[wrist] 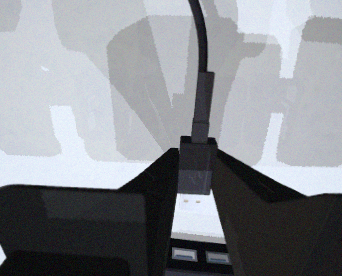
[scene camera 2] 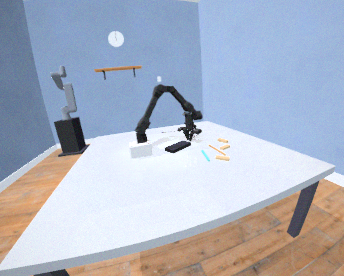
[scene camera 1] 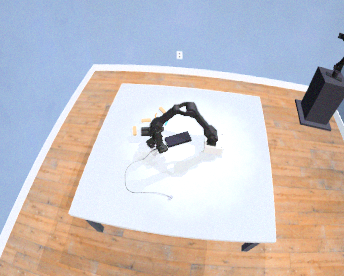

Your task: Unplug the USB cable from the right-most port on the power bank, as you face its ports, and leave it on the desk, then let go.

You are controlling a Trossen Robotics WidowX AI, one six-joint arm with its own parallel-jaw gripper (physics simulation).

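Frame: origin at the arm's base, x left, y down, z back, level; millimetres.
Seen in the pictures: gripper, fingertip midpoint: (wrist: 193,156) (scene camera 2: 189,141); arm's base, link origin: (scene camera 2: 142,141) (scene camera 1: 211,141).
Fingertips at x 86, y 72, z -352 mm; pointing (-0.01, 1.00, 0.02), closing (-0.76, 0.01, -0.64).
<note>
Pixels of each thing's top centre, then the offset from my fingertips to it. Level surfaces: height alone.
- black USB plug, top centre: (wrist: 198,154) dx +6, dy -15, dz -8 mm
- power bank, top centre: (scene camera 2: 178,144) (scene camera 1: 178,138) dx -106, dy -22, dz +113 mm
- thin orange stick, top centre: (scene camera 2: 216,149) dx -240, dy -7, dz -105 mm
- cyan stick, top centre: (scene camera 2: 205,154) dx -295, dy -9, dz -4 mm
- white desk, surface height: dy +0 mm
The black USB plug (wrist: 196,167) is between the fingers of my gripper (wrist: 193,156) (scene camera 1: 159,147) (scene camera 2: 190,136), which is shut on it. Its pale metal tip, with two small gold marks, shows below the housing in the wrist view. The tip is out of the port, with a gap between it and the power bank (wrist: 201,246) (scene camera 1: 178,139) (scene camera 2: 178,146). Two empty ports show on the bank's edge in the wrist view; the rest of that edge is hidden by the fingers. The bank lies flat on the desk. The cable (wrist: 202,45) (scene camera 1: 125,177) leaves the plug and curves across the desk.
Several tan wooden pieces (scene camera 2: 222,158) (scene camera 1: 134,130), a thin orange stick (scene camera 2: 217,150) and a cyan stick (scene camera 2: 205,155) lie near the bank on the white desk (scene camera 1: 225,200) (scene camera 2: 150,200). The arm's white base block (scene camera 2: 141,150) (scene camera 1: 213,149) stands on the bank's other side.
</note>
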